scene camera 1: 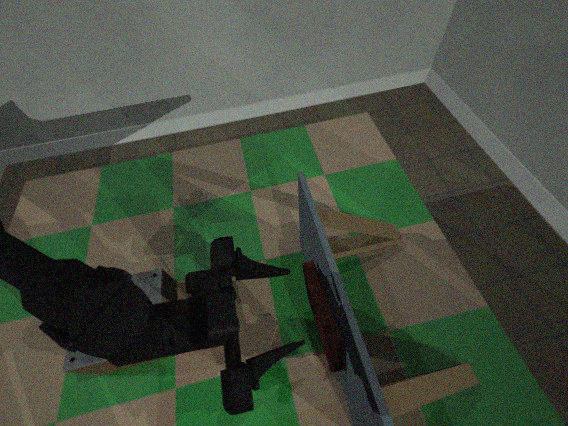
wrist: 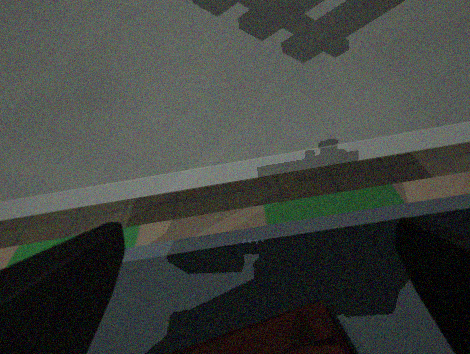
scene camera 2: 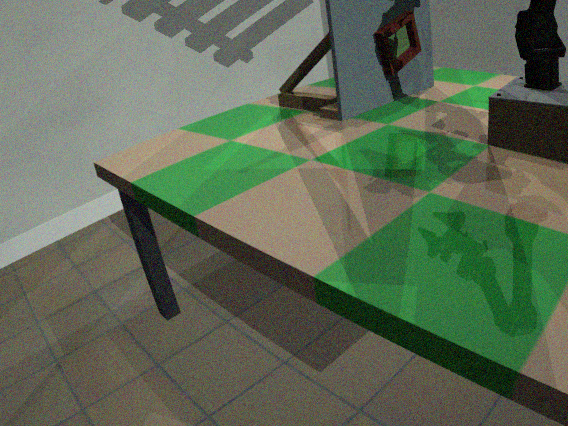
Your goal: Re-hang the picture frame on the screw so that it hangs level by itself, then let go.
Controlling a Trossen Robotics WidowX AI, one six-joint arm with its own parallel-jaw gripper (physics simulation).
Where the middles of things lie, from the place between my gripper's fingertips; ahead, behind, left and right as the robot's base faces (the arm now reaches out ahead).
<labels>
My hand is 260 mm above the wooden stand [scene camera 1: 341, 248], 210 mm short of it and 70 mm to the right of it.
</labels>
